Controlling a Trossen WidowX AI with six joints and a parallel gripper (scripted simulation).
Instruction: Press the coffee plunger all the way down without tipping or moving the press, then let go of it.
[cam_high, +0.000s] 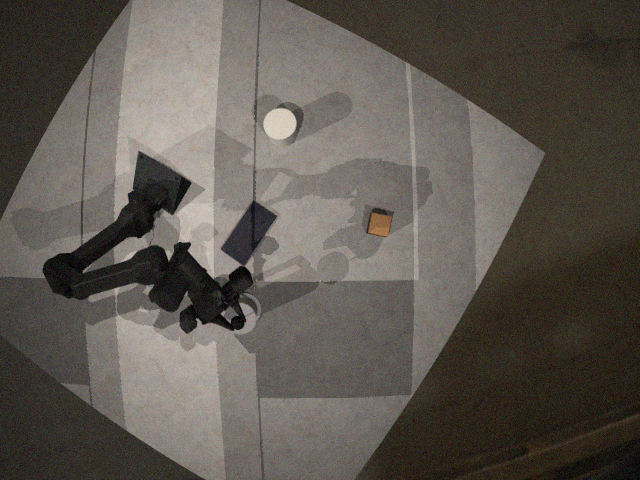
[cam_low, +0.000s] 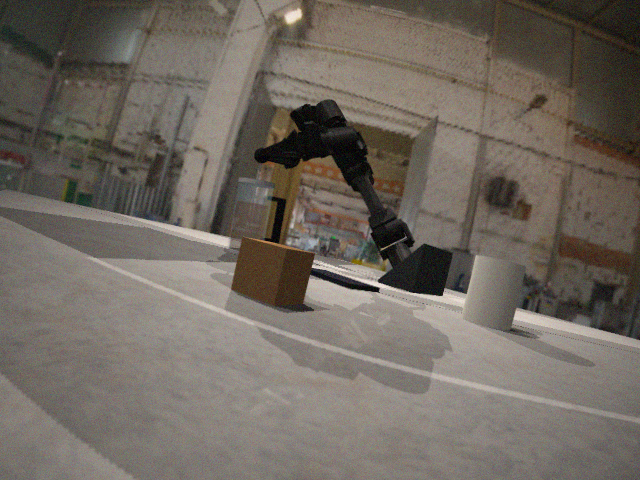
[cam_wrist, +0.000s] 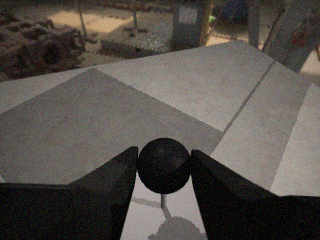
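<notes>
My gripper tip is now 10 cm above the coffee press, 3 cm past it and 1 cm to the right of it. Also, from my gripper tip: white cylinder 45 cm to the left, 15 cm below, 14 cm behind.
</notes>
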